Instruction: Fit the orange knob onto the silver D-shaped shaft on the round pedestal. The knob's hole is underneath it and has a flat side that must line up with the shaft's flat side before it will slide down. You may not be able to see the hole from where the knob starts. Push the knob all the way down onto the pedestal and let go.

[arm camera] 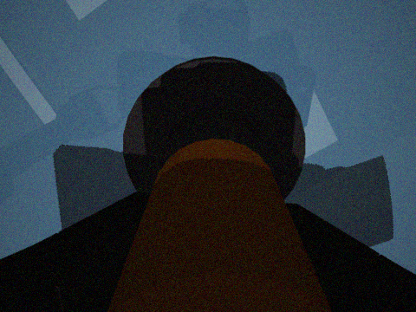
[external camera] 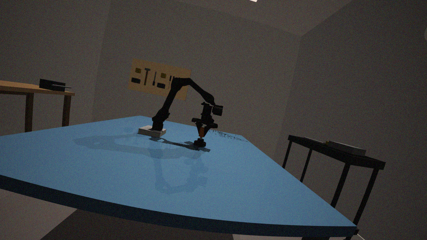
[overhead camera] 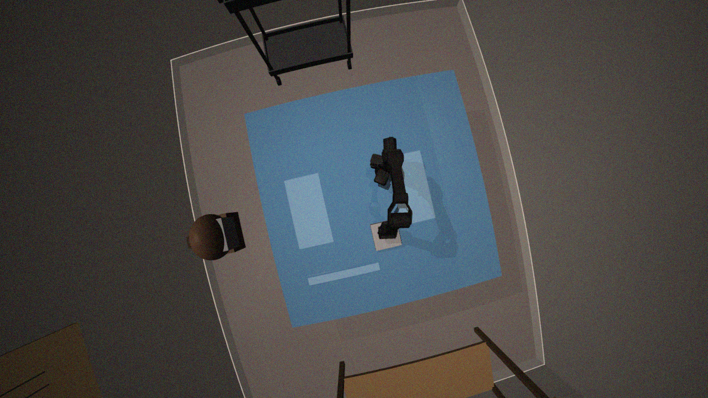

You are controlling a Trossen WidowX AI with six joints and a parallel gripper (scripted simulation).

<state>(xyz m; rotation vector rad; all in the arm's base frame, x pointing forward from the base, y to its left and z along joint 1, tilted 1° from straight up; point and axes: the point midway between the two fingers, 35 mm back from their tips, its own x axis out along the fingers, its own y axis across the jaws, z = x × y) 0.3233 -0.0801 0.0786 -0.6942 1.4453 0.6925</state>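
Right now my gripper tip is 30 mm below the orange knob. From my gripper tip the other things lie so: round dark pedestal 40 mm below.
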